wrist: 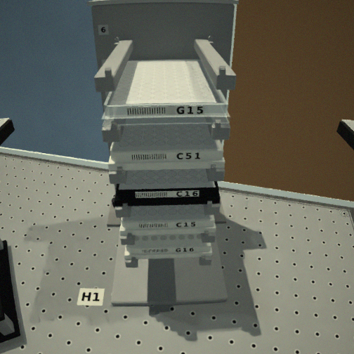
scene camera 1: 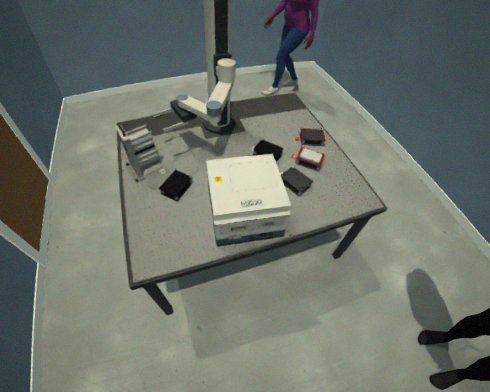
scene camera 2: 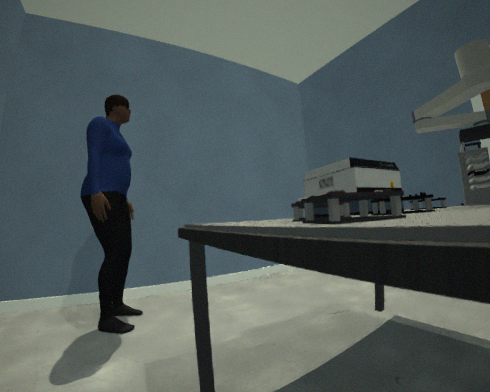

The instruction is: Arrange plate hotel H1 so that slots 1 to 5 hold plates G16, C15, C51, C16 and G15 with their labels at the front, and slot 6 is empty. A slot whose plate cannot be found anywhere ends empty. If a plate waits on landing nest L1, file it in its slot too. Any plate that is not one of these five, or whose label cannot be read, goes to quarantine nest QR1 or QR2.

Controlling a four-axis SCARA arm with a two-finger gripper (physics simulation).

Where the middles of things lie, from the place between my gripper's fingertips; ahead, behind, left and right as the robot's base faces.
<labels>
The black plate [wrist: 152, 186] is 40 mm ahead of my hand, 120 mm to the right of it and 110 mm below it. Also, from my hand: white instrument [scene camera 2: 348, 179] 550 mm ahead, 340 mm to the left, 170 mm below.
</labels>
